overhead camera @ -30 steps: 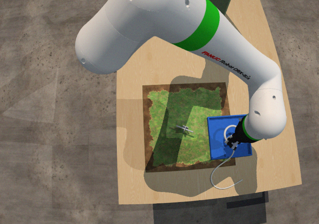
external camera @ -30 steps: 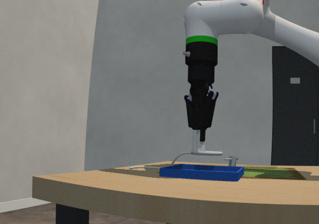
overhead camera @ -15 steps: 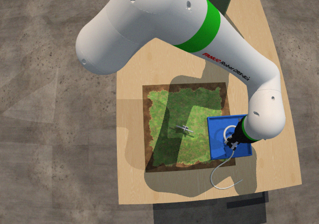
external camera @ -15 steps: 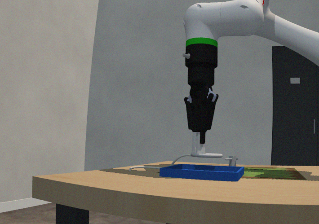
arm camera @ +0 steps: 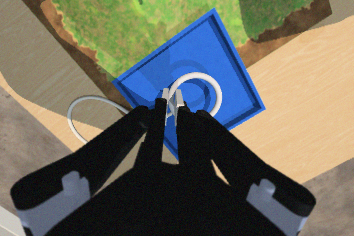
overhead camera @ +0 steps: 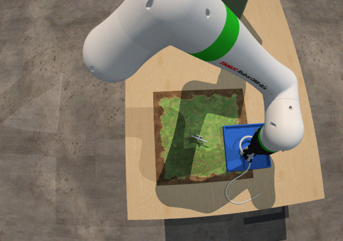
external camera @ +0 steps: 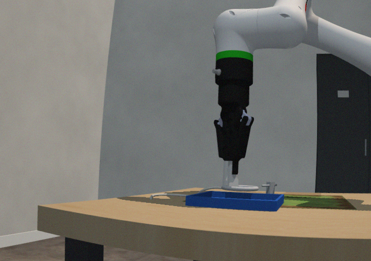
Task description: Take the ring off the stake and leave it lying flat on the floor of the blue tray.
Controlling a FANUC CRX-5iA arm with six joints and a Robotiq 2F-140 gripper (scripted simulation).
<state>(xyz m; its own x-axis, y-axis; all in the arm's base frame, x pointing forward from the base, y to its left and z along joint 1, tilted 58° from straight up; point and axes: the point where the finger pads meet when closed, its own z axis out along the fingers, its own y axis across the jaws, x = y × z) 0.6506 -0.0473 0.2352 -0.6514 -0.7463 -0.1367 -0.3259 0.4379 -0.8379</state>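
The blue tray is 6 cm below my hand, 3 cm to the left of it and 2 cm behind it. The rest, counted from my hand: grey stake 14 cm behind, 13 cm to the right, 4 cm below; then green mat 15 cm behind, 11 cm to the right, 8 cm below; then ring 3 cm to the left, 3 cm below, 2 cm behind.
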